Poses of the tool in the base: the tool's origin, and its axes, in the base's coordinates. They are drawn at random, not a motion.
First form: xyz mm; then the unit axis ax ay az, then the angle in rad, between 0 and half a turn.
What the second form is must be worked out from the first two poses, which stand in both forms.
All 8 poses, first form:
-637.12 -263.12 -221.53 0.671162 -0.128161 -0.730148 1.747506
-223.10 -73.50 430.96 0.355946 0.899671 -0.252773 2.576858
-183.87 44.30 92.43 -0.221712 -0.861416 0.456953 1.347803
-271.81 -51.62 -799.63 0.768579 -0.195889 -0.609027 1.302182
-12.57 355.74 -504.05 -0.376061 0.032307 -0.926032 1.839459
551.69 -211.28 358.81 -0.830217 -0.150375 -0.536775 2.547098
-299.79 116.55 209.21 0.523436 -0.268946 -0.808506 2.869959
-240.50 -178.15 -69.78 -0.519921 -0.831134 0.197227 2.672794
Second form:
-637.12 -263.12 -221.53 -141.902 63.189 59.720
-223.10 -73.50 430.96 -62.651 136.624 -19.479
-183.87 44.30 92.43 -174.385 67.432 -145.518
-271.81 -51.62 -799.63 -129.192 57.461 79.406
-12.57 355.74 -504.05 34.536 34.943 -135.644
551.69 -211.28 358.81 39.979 107.554 -160.554
-299.79 116.55 209.21 162.399 71.333 36.788
-240.50 -178.15 -69.78 -172.473 144.936 -108.417

